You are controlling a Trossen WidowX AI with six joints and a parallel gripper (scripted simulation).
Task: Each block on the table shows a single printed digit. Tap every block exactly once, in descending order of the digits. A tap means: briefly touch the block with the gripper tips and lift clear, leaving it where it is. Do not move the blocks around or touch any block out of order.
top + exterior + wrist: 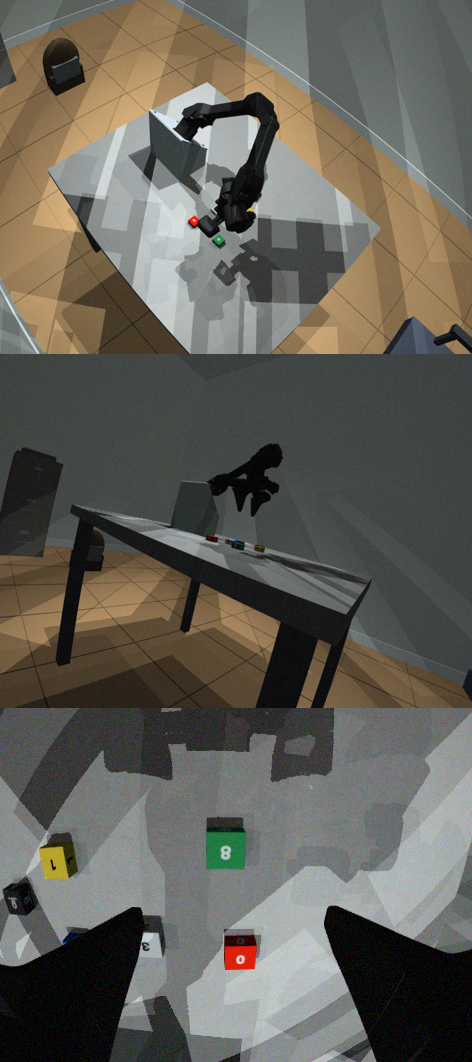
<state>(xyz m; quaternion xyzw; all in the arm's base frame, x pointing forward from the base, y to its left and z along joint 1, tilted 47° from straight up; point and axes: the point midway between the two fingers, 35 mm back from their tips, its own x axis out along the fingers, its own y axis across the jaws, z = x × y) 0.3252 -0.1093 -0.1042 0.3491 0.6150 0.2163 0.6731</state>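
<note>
Right now the black block is 2 cm behind my gripper tip, 25 cm to the left of it and 12 cm below it. Also, from my gripper tip: green block 12 cm below; then white block 9 cm behind, 9 cm to the left, 12 cm below; then red block 12 cm behind, 12 cm below.
</note>
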